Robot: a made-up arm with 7 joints.
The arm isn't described. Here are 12 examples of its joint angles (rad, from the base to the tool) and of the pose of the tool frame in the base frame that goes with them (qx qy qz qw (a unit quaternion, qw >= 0); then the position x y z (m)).
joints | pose
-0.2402 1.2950 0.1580 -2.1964 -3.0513 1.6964 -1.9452 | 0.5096 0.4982 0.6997 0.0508 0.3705 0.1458 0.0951
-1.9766 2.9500 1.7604 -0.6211 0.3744 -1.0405 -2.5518 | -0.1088 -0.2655 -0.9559 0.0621 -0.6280 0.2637 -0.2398
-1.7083 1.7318 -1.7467 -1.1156 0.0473 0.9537 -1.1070 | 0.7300 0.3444 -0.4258 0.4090 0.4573 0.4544 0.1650
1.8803 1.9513 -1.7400 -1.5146 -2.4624 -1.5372 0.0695 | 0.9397 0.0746 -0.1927 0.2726 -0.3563 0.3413 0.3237
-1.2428 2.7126 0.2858 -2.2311 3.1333 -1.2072 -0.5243 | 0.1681 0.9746 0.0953 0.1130 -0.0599 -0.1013 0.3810
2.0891 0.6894 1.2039 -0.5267 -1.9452 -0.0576 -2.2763 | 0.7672 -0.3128 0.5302 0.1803 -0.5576 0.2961 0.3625
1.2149 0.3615 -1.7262 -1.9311 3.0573 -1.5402 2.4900 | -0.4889 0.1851 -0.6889 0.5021 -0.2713 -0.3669 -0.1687
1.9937 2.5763 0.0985 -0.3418 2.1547 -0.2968 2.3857 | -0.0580 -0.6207 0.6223 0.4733 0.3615 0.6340 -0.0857
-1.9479 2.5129 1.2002 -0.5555 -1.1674 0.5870 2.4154 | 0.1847 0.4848 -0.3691 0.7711 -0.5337 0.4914 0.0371
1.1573 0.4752 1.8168 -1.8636 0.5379 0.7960 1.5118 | 0.3032 -0.6755 0.6538 0.1560 -0.2541 0.4102 0.1484
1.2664 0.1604 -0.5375 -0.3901 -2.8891 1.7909 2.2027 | 0.2285 -0.3940 -0.3272 0.8279 -0.6253 -0.0830 -0.3747
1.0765 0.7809 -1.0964 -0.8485 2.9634 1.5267 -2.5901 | -0.5500 -0.2349 0.0087 0.8014 -0.5418 0.1794 -0.4077
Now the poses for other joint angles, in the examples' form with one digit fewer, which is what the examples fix.
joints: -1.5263 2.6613 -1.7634 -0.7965 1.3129 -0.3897 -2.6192
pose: 0.685 0.542 -0.383 0.300 -0.239 0.638 0.187
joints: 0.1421 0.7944 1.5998 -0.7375 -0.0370 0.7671 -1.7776
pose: 0.362 0.120 -0.092 0.920 -0.076 0.654 -0.273
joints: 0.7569 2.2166 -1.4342 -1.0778 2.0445 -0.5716 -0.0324
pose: 0.570 -0.055 -0.070 0.817 -0.079 0.662 0.077
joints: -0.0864 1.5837 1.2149 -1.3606 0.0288 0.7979 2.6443
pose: 0.410 0.769 -0.473 0.129 0.122 0.467 0.393
